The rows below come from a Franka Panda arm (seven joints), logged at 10 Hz.
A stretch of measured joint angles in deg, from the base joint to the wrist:
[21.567, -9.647, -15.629, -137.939, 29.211, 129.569, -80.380]
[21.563, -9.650, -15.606, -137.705, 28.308, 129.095, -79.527]
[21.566, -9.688, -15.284, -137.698, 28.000, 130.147, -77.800]
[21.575, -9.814, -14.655, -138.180, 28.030, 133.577, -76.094]
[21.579, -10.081, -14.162, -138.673, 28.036, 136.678, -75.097]
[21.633, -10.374, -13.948, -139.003, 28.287, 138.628, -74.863]
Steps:
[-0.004, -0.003, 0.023, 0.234, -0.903, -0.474, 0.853]
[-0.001, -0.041, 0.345, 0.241, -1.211, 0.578, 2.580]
[0.008, -0.167, 0.974, -0.241, -1.181, 4.008, 4.286]
[0.012, -0.434, 1.467, -0.734, -1.175, 7.109, 5.283]
[0.066, -0.727, 1.681, -1.064, -0.924, 9.059, 5.517]

